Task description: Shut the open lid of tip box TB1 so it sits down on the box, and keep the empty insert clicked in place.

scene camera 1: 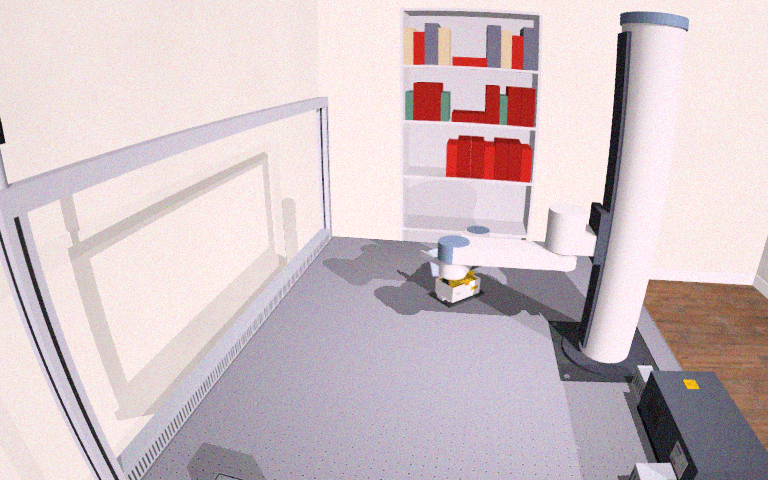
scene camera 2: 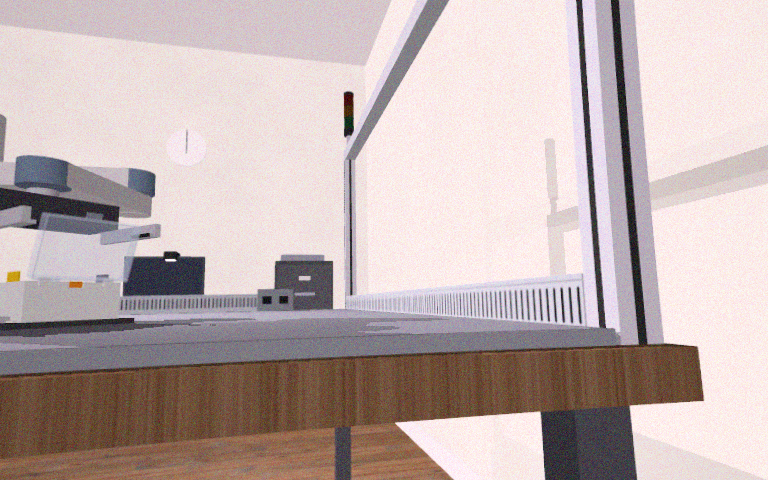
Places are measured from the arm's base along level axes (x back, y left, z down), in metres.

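Pixels of known places: gripper, fingertip midpoint: (scene camera 2: 99, 223); arm's base at its link origin: (scene camera 1: 602, 353).
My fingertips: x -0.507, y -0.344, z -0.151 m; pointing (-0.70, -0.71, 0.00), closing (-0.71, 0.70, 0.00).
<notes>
Ahead of a thing's pixels: the offset from my fingertips to its top centre. "spot": to the spot under its first point.
Tip box TB1 @(dx +0.064, dy +0.064, dz +0.072 m) (scene camera 1: 457, 291) (scene camera 2: 67, 302) is a white box on a dark base. Its clear bluish lid @(spot: dx -0.017, dy +0.047, dz +0.052 m) (scene camera 1: 434, 267) (scene camera 2: 82, 254) stands open and steeply tilted, its lower edge at the box's rim. A yellow insert @(spot: dx +0.098, dy +0.059, dz +0.081 m) (scene camera 1: 468, 279) shows in the box's top in the first view; whether it is clicked in cannot be told. My gripper (scene camera 2: 73, 224) is open, its two pale fingers wide apart with nothing held between them. It is above the box, level with the lid's upper part in the second view; contact is unclear. In the first view the arm's wrist largely hides the fingers.
The arm reaches in from a white column (scene camera 1: 645, 186) at the right. A framed clear screen (scene camera 1: 169, 144) (scene camera 2: 611, 169) runs along one side of the bench. A dark cabinet @(spot: dx +0.609, dy +0.755, dz +0.023 m) (scene camera 1: 702, 418) is at the near right. A bookshelf (scene camera 1: 467, 181) stands behind the bench.
</notes>
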